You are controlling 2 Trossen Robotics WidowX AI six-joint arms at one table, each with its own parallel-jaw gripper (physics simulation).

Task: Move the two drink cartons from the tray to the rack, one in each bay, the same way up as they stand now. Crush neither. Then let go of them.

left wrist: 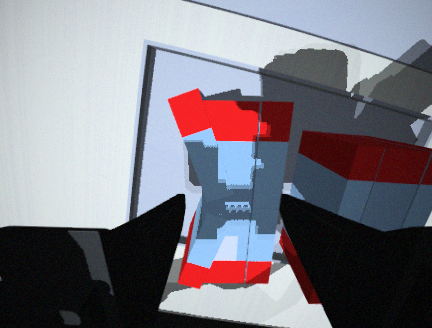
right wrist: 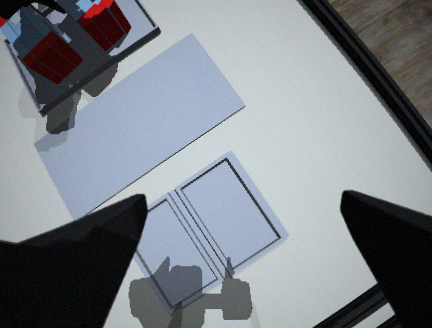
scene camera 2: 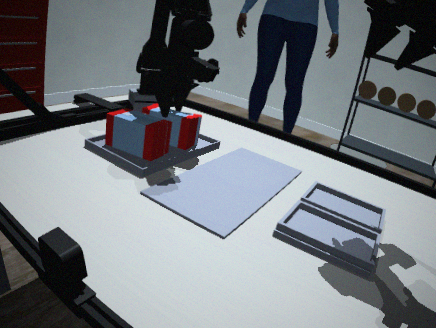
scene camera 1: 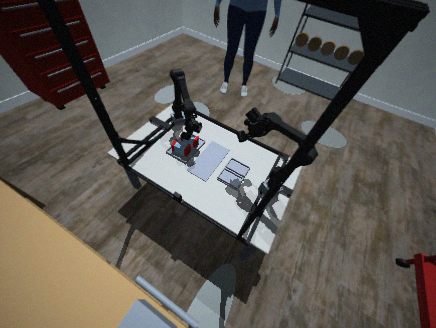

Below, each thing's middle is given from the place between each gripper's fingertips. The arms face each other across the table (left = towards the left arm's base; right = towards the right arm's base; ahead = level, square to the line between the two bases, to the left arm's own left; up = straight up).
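Labels:
Flat grey mat [scene camera 2: 220,195]: 120 mm behind my right hand, 170 mm to the left of it, 270 mm below it. Grey tray [left wrist: 161,167], from my right hand: 160 mm behind, 270 mm below, 370 mm to the left.
From my left hand, flat grey mat: 70 mm below, 210 mm to the right. Grey tray, same hand: 10 mm to the right, 40 mm behind, 60 mm below.

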